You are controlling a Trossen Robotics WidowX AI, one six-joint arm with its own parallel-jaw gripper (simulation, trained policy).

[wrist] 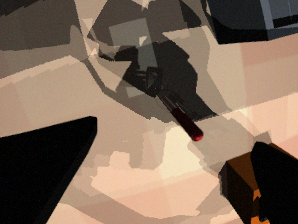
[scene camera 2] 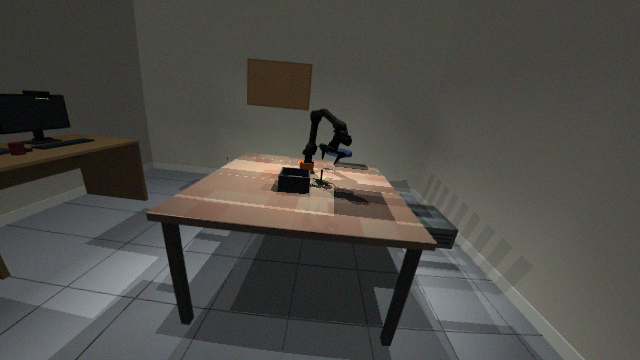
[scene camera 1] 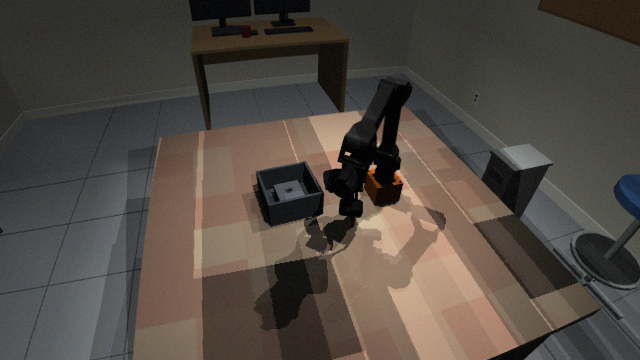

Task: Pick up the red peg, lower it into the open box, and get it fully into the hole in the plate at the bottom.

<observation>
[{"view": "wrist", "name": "my gripper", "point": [176,137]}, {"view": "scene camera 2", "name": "box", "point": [287,183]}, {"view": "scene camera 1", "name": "my gripper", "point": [346,202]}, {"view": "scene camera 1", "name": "box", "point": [311,204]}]
</observation>
